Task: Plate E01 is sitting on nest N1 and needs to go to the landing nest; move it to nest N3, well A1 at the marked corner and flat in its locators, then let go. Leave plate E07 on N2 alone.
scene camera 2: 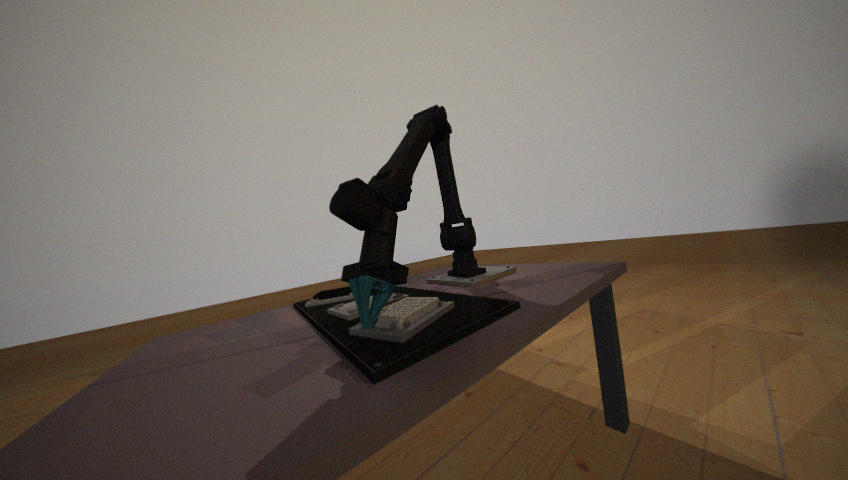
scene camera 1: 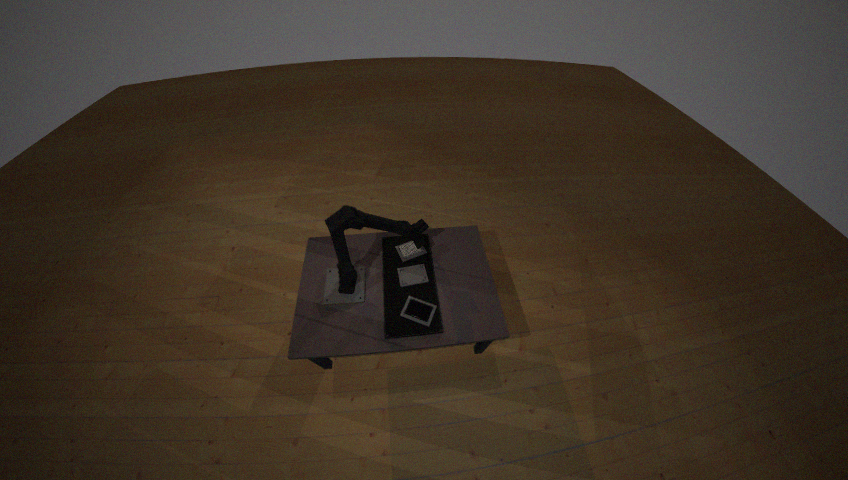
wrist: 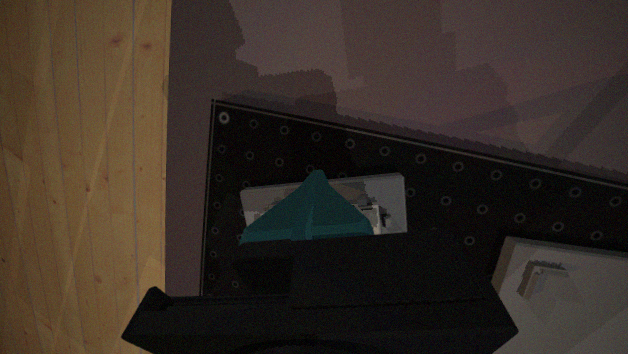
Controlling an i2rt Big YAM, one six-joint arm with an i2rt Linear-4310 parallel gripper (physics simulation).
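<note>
A white many-welled plate (scene camera 1: 407,249) (scene camera 2: 413,309) lies on a grey nest (scene camera 2: 380,337) (wrist: 395,200) at one end of the black board; my wrist and fingers hide much of it in the wrist view. My gripper (scene camera 2: 367,325) (wrist: 318,177) is shut and empty, its teal fingertips together low at the plate's outer end. Whether they touch the plate or nest is unclear. The middle nest (scene camera 1: 412,275) (wrist: 575,300) is grey and bears no plate. The far nest (scene camera 1: 415,318) shows a pale rim around a dark rectangle (scene camera 1: 418,310), perhaps a dark plate. Labels and well A1 are unreadable.
The three nests stand on the black board (scene camera 1: 392,324) (scene camera 2: 476,315) (wrist: 280,142), turned at different angles. The board lies on the table (scene camera 1: 470,273). The arm's base plate (scene camera 1: 330,297) (scene camera 2: 499,273) is beside it. In the wrist view, the table's edge is at the left.
</note>
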